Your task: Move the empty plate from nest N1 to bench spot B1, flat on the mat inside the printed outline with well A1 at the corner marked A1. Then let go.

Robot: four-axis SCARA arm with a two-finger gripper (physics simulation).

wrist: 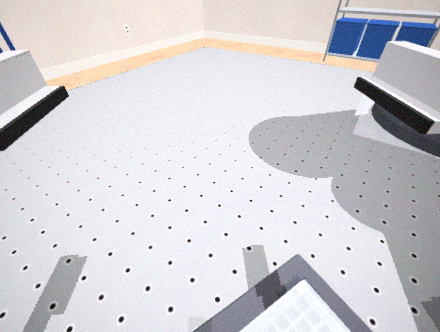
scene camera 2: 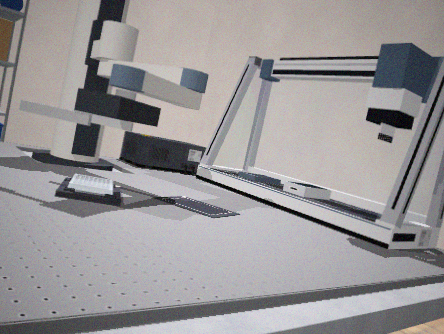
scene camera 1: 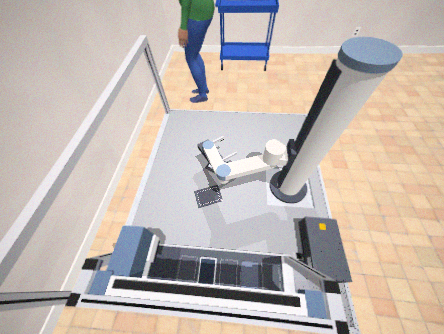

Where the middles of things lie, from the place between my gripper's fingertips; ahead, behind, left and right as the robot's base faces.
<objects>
The white well plate (scene camera 2: 86, 184) lies 130 mm below my hand, 90 mm to the left of it and 80 mm ahead of it. Round my hand: dark nest (scene camera 2: 63, 190) 140 mm below, 90 mm to the left, 80 mm ahead; then dark outline mat (scene camera 2: 184, 202) 330 mm to the left, 150 mm below, 120 mm ahead.
</objects>
